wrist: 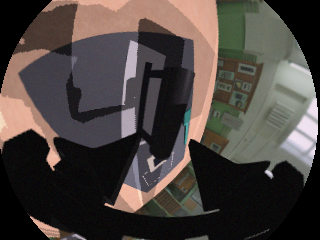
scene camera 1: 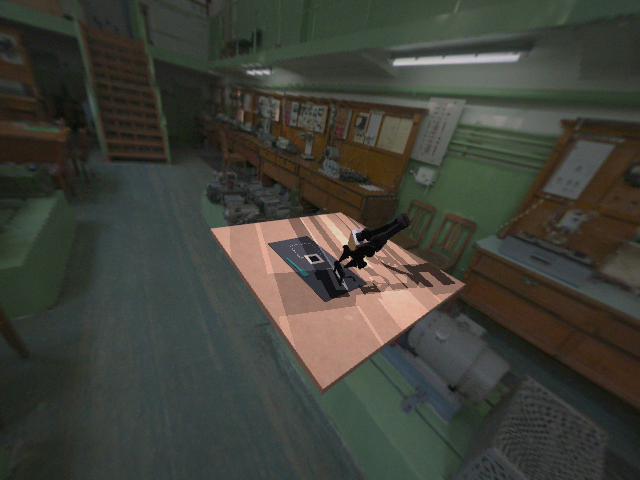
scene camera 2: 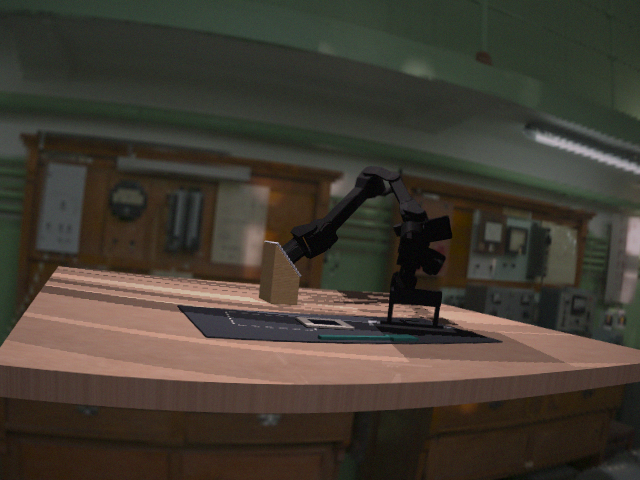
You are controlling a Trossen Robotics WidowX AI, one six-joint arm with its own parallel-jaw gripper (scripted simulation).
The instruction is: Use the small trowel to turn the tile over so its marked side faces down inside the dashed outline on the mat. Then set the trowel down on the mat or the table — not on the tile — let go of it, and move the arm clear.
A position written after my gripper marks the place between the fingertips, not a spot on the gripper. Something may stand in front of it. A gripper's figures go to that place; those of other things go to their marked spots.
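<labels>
My gripper (wrist: 165,139), 10 cm from the lens. Dark mat (wrist: 78,89), 14 cm from the lens. Grey wedge (wrist: 144,70), 16 cm from the lens.
</labels>
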